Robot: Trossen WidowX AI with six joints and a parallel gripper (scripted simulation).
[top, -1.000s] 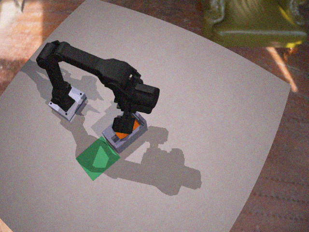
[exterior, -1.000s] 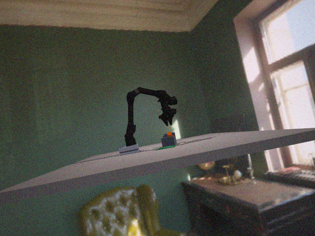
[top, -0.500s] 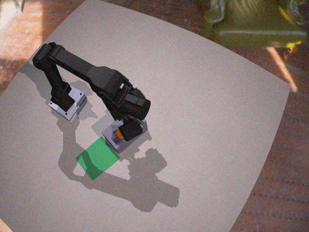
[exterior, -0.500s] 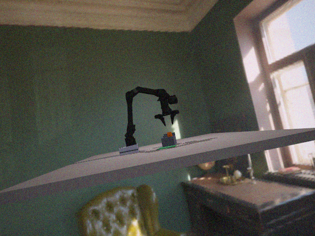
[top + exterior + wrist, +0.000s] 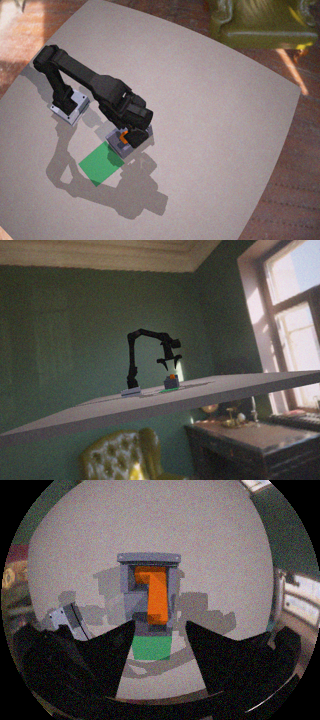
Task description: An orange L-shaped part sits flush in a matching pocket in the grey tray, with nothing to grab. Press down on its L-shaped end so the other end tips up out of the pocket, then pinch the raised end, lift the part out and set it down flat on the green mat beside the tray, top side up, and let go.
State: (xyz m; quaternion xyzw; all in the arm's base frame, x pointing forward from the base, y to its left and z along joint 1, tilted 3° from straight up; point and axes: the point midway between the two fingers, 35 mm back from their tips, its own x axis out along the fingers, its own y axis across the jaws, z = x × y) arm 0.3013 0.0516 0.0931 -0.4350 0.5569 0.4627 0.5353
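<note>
The orange L-shaped part lies 10 mm behind my gripper tip, 30 mm to the left of it and 90 mm below it. The rest, counted from my gripper tip: green mat 40 mm behind, 140 mm to the right, 140 mm below.
</note>
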